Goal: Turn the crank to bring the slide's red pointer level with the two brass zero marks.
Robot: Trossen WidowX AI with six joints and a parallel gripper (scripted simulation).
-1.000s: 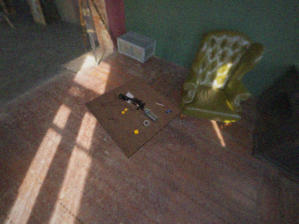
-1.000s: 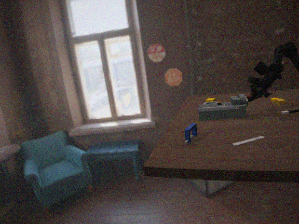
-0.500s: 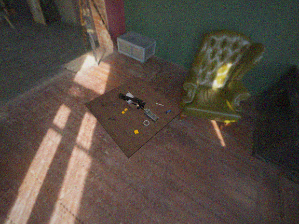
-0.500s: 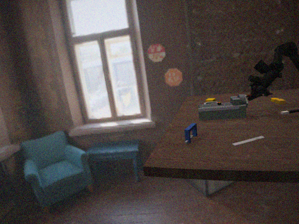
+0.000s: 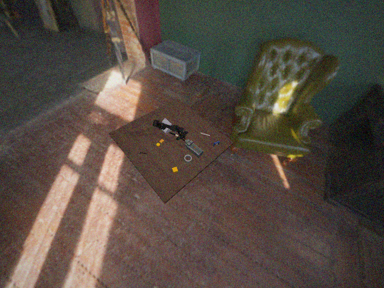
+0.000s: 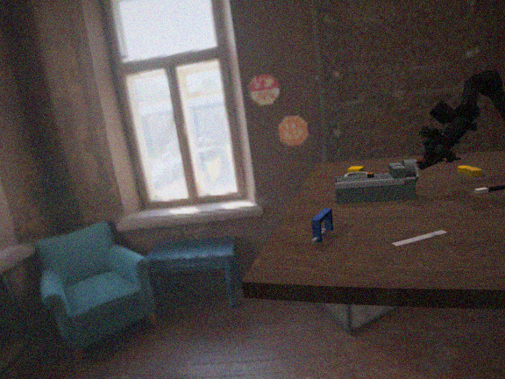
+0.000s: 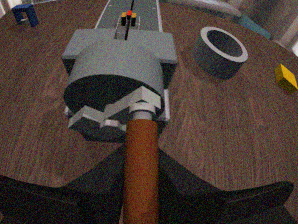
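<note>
My gripper tip is now 20 mm past the crank handle and 20 mm below it. The rest, counted from my gripper tip: yellow block 270 mm ahead, 330 mm to the right, 70 mm below; white strip 10 mm ahead, 380 mm to the left, 90 mm below; red pointer 160 mm ahead, 60 mm to the left, 10 mm below.
</note>
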